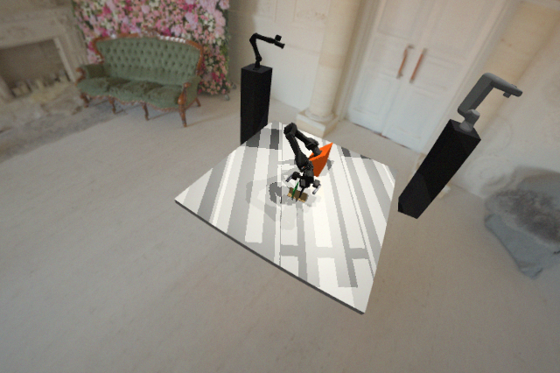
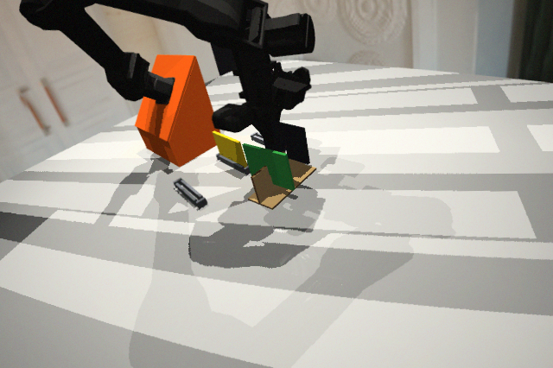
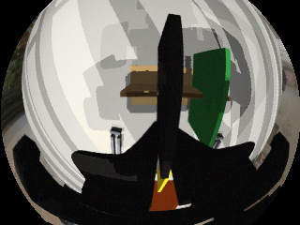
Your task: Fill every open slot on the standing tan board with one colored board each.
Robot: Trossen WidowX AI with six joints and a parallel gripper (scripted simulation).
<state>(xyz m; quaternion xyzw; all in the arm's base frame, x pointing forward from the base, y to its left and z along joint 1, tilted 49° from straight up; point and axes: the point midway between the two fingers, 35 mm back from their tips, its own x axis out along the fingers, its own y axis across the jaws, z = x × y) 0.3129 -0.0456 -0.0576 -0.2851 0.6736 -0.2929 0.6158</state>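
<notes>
Right now the tan board is 3 cm ahead of my gripper tip, 2 cm to the right of it and 5 cm below it. Also, from my gripper tip: yellow board (12 cm behind, 2 cm to the right, 4 cm below); then green board (3 cm ahead, 5 cm to the right, 2 cm below); then black board (3 cm ahead).
</notes>
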